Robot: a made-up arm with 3 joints.
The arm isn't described. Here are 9 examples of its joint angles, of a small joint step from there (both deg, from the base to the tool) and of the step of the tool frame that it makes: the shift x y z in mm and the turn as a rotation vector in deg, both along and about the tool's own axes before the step.
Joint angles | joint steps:
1: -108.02 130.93 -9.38 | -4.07 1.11 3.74
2: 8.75 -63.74 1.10 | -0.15 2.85 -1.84
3: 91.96 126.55 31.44 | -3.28 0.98 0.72
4: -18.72 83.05 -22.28 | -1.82 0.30 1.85
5: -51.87 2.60 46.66 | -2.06 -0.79 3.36
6: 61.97 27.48 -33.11 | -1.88 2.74 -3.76
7: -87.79 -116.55 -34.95 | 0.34 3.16 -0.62
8: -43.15 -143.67 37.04 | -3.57 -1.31 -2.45
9: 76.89 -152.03 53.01 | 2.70 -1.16 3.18
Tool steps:
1: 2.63 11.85 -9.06 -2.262 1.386 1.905
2: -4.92 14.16 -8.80 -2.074 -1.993 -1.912
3: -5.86 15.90 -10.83 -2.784 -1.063 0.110
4: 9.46 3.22 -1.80 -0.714 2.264 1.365
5: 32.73 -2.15 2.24 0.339 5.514 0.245
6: -14.27 18.45 -11.69 -3.015 -2.001 0.630
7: -2.11 20.51 -12.94 -3.240 -0.444 -0.179
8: -38.53 -12.34 3.58 1.889 -5.246 1.906
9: 34.64 4.63 -3.69 -0.877 5.758 0.035
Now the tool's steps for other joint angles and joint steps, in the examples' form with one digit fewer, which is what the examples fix.
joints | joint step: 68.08 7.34 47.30 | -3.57 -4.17 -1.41
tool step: 1.2 -0.4 1.7 -0.22 2.85 3.89
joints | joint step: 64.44 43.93 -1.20 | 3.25 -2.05 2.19
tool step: -1.5 -18.1 8.6 2.95 -0.32 -0.14
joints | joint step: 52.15 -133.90 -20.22 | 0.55 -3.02 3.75
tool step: 22.6 -19.0 10.9 2.83 4.26 1.25
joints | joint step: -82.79 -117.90 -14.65 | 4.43 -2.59 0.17
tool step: 1.5 -4.4 2.2 0.11 2.90 4.14
